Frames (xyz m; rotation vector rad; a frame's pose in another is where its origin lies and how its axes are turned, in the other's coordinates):
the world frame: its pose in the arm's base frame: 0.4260 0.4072 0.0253 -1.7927 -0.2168 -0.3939
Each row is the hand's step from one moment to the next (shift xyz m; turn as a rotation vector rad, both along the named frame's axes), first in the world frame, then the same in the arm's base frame.
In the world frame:
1: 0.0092 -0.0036 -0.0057 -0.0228 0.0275 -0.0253
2: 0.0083 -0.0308 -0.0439 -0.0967 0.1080 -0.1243
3: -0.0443 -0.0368 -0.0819 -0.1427 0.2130 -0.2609
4: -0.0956 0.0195 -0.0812 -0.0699 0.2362 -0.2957
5: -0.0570 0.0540 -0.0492 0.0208 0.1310 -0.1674
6: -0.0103 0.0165 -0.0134 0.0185 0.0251 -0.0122
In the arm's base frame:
1: 0.0064 -0.0051 0.0079 -0.0153 -0.0301 -0.0279
2: -0.0097 -0.0350 0.0404 -0.0703 -0.1418 -0.1068
3: -0.0662 -0.0669 0.0342 -0.0967 -0.2977 -0.1892
4: -0.0938 -0.0776 -0.0360 -0.0265 -0.3416 -0.1752
5: -0.0412 -0.0579 -0.0595 0.0399 -0.1963 -0.0740
6: -0.0058 -0.0165 -0.0158 0.0241 -0.0193 -0.0130

